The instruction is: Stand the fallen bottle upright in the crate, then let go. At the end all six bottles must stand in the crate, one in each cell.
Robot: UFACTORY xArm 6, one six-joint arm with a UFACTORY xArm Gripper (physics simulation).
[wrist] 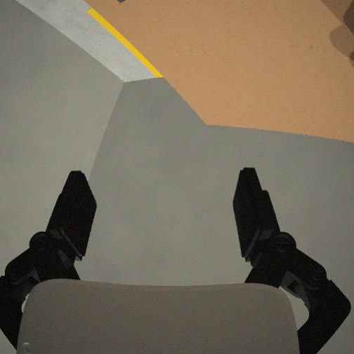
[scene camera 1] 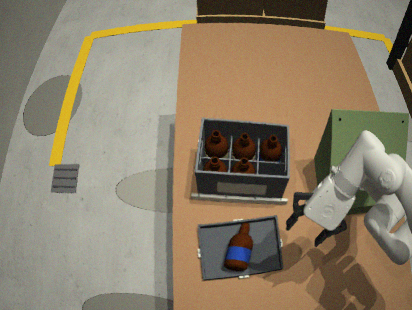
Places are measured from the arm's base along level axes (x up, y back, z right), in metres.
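Pixels of known places: gripper, fingertip midpoint: [scene camera 1: 301, 235].
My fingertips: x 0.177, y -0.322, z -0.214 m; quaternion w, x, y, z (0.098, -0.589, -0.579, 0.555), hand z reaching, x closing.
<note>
Behind a point stands the place of what it marks.
The fallen bottle [scene camera 1: 240, 250] {x -0.086, y -0.448, z -0.155 m}, brown with a blue band, lies on its side in a shallow grey tray [scene camera 1: 212, 262] {x -0.160, y -0.533, z -0.166 m}, its neck toward the crate. The dark grey crate [scene camera 1: 200, 183] {x -0.063, y -0.543, z 0.070 m} stands behind the tray. Several brown bottles stand upright in it, three in the back row and two in the front row; the front right cell [scene camera 1: 271, 168] {x -0.108, y -0.312, z 0.115 m} holds no bottle. My gripper [scene camera 1: 303, 236] {x 0.177, y -0.322, z -0.214 m} [wrist: 161, 186] is open and empty, above the table to the right of the tray, apart from the bottle. Neither the bottle nor the crate can be made out in the wrist view.
A green block [scene camera 1: 345, 122] {x 0.115, y -0.085, z 0.125 m} stands to the right of the crate, partly behind the white arm [scene camera 1: 385, 175] {x 0.415, y -0.178, z -0.198 m}. A light strip [scene camera 1: 240, 198] {x -0.135, y -0.424, z 0.036 m} lies along the crate's front. The brown table [scene camera 1: 260, 70] {x -0.165, y -0.252, z 0.593 m} [wrist: 240, 65] ends at the left, beside the grey floor with yellow lines.
</note>
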